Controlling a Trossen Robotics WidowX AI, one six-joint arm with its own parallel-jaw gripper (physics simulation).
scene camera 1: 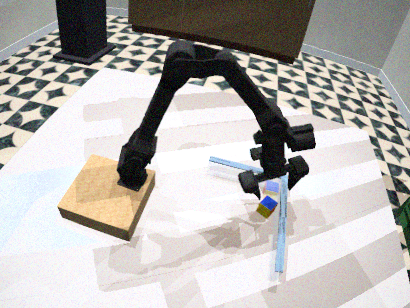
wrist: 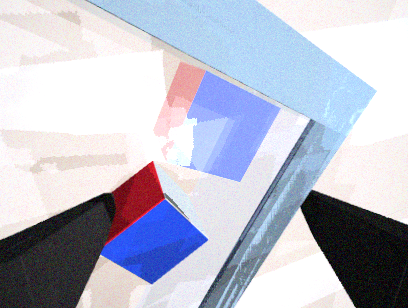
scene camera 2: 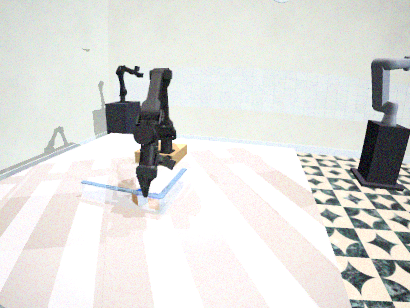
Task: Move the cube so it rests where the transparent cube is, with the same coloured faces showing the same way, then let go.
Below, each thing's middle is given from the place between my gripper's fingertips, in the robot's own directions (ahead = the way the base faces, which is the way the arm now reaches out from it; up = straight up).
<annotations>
Now: hand 30 mm to the right of the transparent cube [wrist: 207, 124], 20 mm above it and 10 mm past it. Round my hand: light blue L-shaped rail [scene camera 1: 276, 262] 90 mm to the right, 80 mm behind, 10 mm below.
</annotations>
